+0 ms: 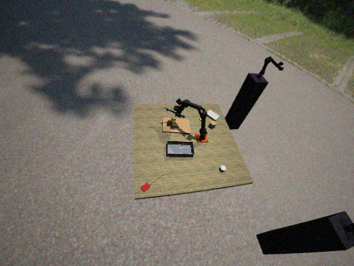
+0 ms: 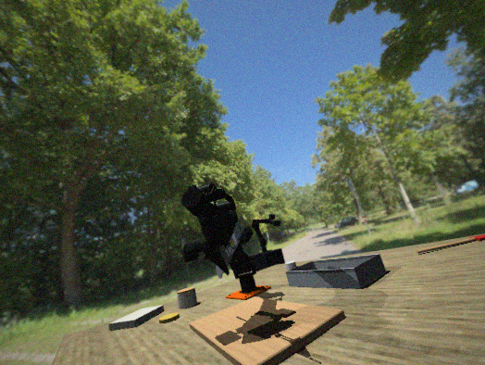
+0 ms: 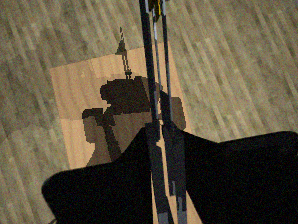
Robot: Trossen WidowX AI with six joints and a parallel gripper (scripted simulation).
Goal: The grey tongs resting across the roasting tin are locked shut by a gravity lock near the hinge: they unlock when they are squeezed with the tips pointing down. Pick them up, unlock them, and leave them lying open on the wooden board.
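The wooden board is 2 cm behind my gripper tip, 5 cm to the left of it and 13 cm below it. From my gripper tip the other things lie so: yellow disc (41 cm behind, 3 cm to the right, 13 cm below); yellow lock piece (6 cm ahead, 2 cm to the right, 7 cm above); roasting tin (1 cm ahead, 43 cm to the left, 11 cm below).
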